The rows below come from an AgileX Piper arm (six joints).
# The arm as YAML. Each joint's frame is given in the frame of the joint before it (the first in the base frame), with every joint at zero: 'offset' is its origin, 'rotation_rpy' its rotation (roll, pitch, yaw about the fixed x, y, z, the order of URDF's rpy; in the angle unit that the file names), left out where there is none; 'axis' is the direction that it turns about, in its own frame. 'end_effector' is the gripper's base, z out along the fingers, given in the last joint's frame.
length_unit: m
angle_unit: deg
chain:
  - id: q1
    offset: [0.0, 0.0, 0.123]
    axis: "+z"
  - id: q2
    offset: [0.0, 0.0, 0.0]
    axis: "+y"
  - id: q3
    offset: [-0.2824, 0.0, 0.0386]
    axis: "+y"
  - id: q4
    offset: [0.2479, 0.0, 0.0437]
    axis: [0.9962, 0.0, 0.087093]
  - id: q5
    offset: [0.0, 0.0, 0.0]
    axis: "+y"
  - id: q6
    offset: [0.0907, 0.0, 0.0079]
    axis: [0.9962, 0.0, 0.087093]
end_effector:
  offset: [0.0, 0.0, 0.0]
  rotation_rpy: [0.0, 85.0, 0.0]
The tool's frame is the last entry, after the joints.
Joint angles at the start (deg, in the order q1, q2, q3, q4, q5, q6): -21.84 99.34 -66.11 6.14 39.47 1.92
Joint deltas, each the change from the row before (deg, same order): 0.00 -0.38 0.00 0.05 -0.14 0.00; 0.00 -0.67 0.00 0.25 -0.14 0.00; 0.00 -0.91 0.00 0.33 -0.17 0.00; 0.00 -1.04 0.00 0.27 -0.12 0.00; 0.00 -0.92 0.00 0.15 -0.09 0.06
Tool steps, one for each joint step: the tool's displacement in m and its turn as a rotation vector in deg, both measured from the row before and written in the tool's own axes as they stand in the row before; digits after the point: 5 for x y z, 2 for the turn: -0.00053 0.00026 -0.00237 -0.08 -0.52 0.01; -0.00076 0.00061 -0.00418 -0.24 -0.80 0.15; -0.00100 0.00084 -0.00568 -0.33 -1.06 0.19; -0.00104 0.00087 -0.00649 -0.31 -1.14 0.13; -0.00091 0.00070 -0.00574 -0.22 -1.00 0.11
